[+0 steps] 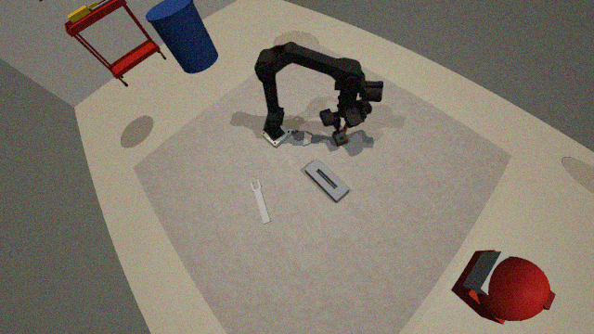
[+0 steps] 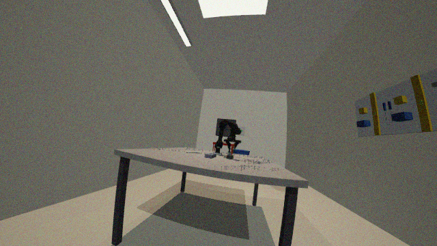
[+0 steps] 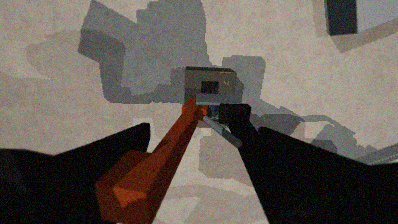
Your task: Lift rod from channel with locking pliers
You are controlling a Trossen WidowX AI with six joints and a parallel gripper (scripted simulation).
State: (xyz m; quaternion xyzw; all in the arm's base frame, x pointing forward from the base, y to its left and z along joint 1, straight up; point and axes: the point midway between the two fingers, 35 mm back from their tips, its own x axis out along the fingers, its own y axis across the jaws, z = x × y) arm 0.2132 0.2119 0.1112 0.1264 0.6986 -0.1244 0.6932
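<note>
Right now my gripper tip is 180 mm to the left of the grey channel block, 110 mm short of it and 80 mm above it. The rest, counted from my gripper tip: orange handle 10 mm to the left, 10 mm ahead; grey holster 90 mm below, 10 mm to the right; flat fork-ended bar 440 mm to the right, 100 mm below, 20 mm behind.
</note>
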